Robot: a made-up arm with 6 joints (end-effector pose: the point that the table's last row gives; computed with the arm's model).
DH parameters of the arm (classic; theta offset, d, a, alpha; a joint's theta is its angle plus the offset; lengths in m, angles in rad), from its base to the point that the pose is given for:
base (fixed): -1.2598 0 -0.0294 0
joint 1: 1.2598 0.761 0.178 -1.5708
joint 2: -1.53 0 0.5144 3.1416
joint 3: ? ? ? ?
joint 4: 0 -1.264 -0.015 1.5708
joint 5: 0 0.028 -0.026 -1.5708
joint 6: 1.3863 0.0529 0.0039 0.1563
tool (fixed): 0.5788 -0.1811 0 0
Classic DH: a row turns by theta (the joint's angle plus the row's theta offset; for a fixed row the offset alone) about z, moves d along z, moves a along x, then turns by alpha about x.
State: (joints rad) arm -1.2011 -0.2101 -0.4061 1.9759 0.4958 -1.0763
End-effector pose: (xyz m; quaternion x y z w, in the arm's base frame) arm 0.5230 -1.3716 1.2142 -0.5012 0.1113 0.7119 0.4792
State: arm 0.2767 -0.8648 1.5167 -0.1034 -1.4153 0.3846
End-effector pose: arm -1.0989 -0.3235 1.9013 -0.7916 -0.4854 0.3660 0.0621
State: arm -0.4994 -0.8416 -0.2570 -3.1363 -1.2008 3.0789
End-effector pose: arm 0.6140 -0.2966 2.1423 0.9329 0.3580 0.0041 0.0378
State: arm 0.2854 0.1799 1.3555 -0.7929 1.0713 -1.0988
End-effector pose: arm 0.5400 0.1019 2.6194 -0.0017 0.9333 0.3234 0.1563
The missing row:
joint 3: 0.0408 0.026 0.228 -1.5708
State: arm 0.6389 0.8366 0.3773 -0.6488 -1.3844 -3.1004
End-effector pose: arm 1.3955 1.1076 0.6045 0.1345 0.2555 -0.3522 0.8903
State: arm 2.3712 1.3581 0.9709 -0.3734 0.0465 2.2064
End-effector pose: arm -1.4271 1.4985 0.4937 0.4320 0.3911 -0.0956 0.8070
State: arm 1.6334 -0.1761 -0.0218 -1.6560 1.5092 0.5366
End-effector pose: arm 0.0339 1.4233 1.6571 -0.1548 -0.6515 0.3718 0.6430
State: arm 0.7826 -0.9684 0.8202 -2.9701 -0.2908 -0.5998
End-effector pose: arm -0.6018 -0.5685 2.3406 -0.8872 0.3405 -0.1069 0.2923
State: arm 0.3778 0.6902 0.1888 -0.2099 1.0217 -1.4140
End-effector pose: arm 1.7275 0.6710 0.7658 -0.0340 -0.8674 0.1884 0.4593
